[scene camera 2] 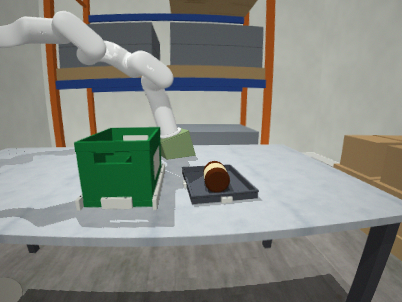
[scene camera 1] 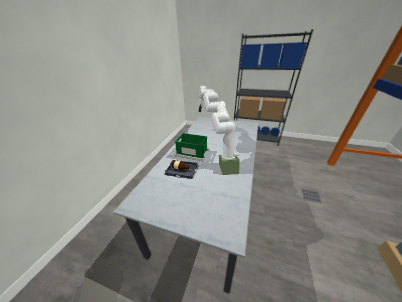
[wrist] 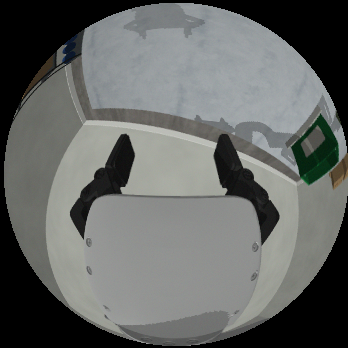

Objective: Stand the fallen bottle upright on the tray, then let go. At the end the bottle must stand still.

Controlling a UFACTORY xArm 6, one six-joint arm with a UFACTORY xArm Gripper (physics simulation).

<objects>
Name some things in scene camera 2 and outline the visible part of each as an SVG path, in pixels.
A green crate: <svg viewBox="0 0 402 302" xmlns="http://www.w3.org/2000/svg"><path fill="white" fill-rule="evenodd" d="M160 127L109 128L74 142L84 207L102 207L100 200L102 197L132 197L133 207L153 207L152 199L162 167ZM123 136L148 135L148 140L123 141Z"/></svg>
A dark tray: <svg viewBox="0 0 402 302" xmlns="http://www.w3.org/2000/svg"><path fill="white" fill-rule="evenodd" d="M259 190L231 164L224 165L230 177L229 186L224 191L218 193L210 191L205 185L203 174L205 166L182 167L182 174L184 180L186 180L192 205L221 202L221 197L228 196L233 197L232 201L258 198Z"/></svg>
</objects>
